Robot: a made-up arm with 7 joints.
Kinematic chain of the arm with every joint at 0, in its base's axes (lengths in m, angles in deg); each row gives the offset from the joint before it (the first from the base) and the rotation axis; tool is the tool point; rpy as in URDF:
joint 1: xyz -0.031 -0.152 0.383 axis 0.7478 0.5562 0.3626
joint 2: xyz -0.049 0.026 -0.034 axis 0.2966 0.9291 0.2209
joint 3: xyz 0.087 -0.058 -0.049 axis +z
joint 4: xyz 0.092 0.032 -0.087 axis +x
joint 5: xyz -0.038 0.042 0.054 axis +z
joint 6: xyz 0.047 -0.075 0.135 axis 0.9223 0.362 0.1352
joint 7: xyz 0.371 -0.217 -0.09 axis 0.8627 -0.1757 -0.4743
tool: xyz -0.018 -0.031 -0.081 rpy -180 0 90
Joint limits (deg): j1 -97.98..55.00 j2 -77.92..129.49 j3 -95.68..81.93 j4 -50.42..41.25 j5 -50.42..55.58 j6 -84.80..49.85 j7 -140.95..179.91
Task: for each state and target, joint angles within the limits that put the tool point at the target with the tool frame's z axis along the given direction. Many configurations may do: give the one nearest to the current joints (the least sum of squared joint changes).
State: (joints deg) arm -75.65 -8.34 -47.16 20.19 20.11 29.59 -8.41
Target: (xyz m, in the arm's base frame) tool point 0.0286 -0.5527 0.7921 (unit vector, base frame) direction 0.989 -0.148 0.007
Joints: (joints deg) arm -71.72 -17.85 -60.60 38.69 5.79 39.87 -23.72
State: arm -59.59 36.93 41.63 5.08 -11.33 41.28 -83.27
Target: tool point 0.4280 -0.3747 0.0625 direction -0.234 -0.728 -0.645
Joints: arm -63.93 36.36 35.32 -14.19 9.66 44.35 -44.77
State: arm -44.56 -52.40 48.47 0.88 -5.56 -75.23 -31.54
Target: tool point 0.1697 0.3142 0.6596 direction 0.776 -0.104 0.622
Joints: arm -39.71 -26.18 76.29 4.47 7.97 -64.60 -23.88
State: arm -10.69 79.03 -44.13 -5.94 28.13 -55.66 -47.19
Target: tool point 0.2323 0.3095 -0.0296 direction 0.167 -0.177 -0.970
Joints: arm 26.76 88.11 -6.96 -10.07 32.63 -80.07 -28.80
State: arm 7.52 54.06 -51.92 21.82 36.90 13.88 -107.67
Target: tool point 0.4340 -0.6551 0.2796 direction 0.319 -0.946 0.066
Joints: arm -8.34 25.72 -61.48 30.79 53.56 -4.37 -124.61
